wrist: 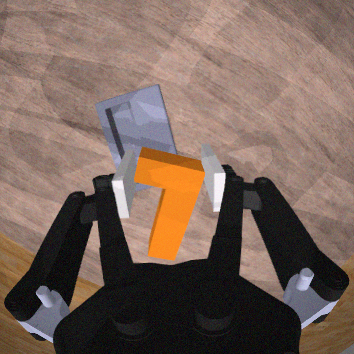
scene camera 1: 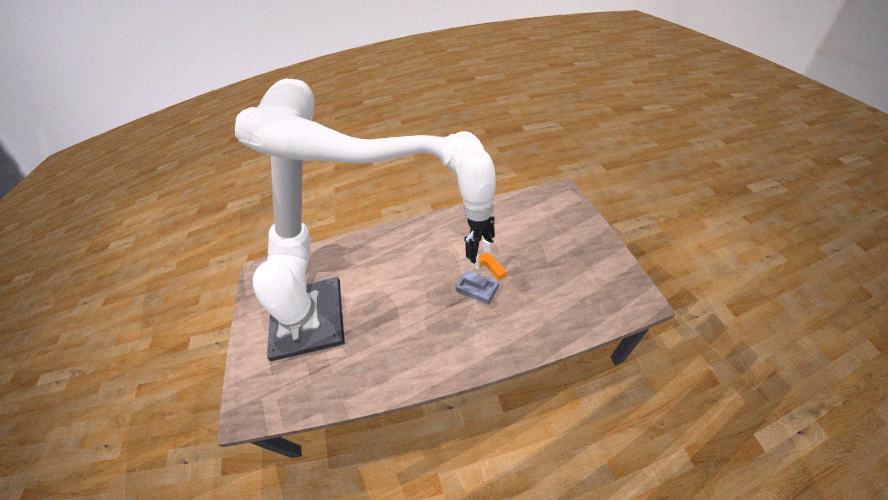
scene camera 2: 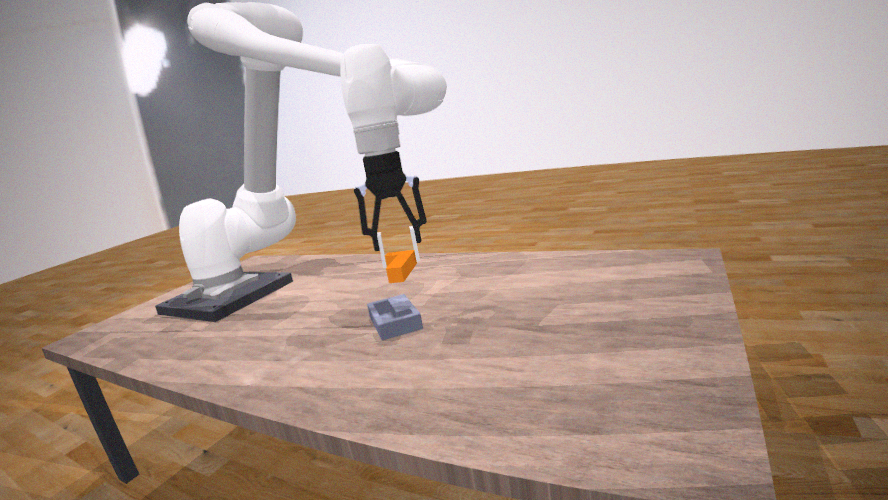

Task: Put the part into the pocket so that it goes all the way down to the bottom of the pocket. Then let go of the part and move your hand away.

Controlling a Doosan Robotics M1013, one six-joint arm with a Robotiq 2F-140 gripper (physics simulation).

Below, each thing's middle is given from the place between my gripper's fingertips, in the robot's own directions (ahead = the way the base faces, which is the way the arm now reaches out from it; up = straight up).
Now: hand 40 mm to the left of the orange L-shaped block [scene camera 2: 399, 264], 20 mm short of it and 10 mm below it. Round my hand: grey pocket block [scene camera 2: 394, 316]: 110 mm below, 30 mm to the right, 30 mm behind.
